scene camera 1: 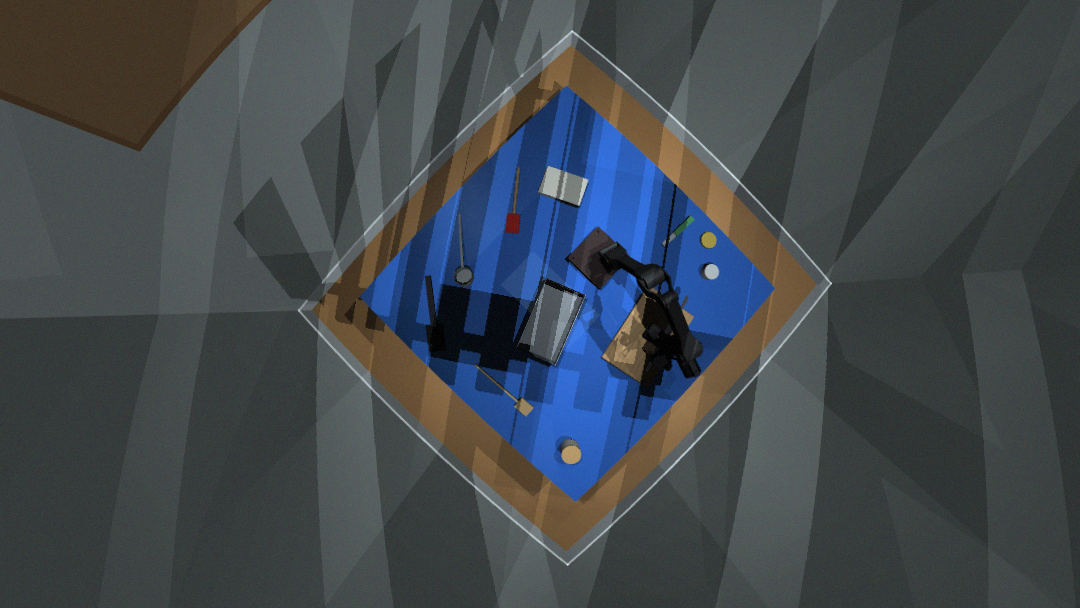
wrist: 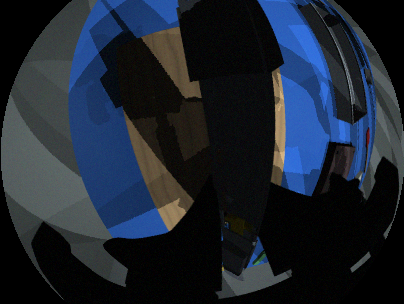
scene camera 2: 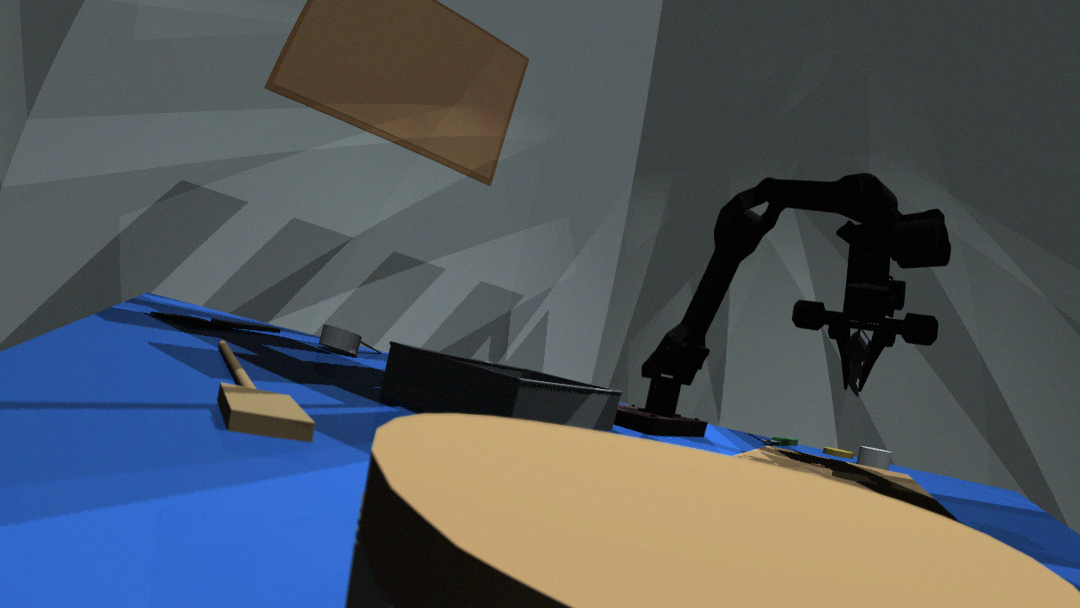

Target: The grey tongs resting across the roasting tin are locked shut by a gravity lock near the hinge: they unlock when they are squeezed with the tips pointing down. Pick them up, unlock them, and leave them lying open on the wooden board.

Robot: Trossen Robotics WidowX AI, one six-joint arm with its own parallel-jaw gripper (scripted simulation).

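There is a roasting tin here, and a wooden board, and I can see a tan cup and a white block as well. A wooden spatula and a black spatula are part of the scene too. As for my gripper, I see it, and it is visible in scene camera 1 as well as in the wrist view.
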